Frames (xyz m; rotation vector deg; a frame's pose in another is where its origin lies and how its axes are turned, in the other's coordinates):
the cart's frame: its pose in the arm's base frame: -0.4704 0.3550 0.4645 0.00 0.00 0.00
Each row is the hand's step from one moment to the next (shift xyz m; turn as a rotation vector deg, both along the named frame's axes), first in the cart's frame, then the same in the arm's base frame.
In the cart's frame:
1: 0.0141 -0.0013 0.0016 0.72 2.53 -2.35
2: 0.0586 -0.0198 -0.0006 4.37 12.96 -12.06
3: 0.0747 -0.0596 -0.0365 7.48 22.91 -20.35
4: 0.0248 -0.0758 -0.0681 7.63 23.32 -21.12
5: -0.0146 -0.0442 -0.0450 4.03 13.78 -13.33
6: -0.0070 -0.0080 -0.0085 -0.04 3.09 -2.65
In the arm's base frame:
1: 0.0141 -0.0013 0.0016 0.72 2.53 -2.35
2: 0.0586 -0.0198 -0.0006 4.37 12.96 -12.06
3: 0.0747 -0.0596 -0.0365 7.48 22.91 -20.35
4: 0.0248 -0.0758 -0.0681 7.63 23.32 -21.12
5: -0.0146 -0.0442 -0.0450 4.03 13.78 -13.33
6: -0.0070 -0.0080 -0.0085 -0.04 3.09 -2.65

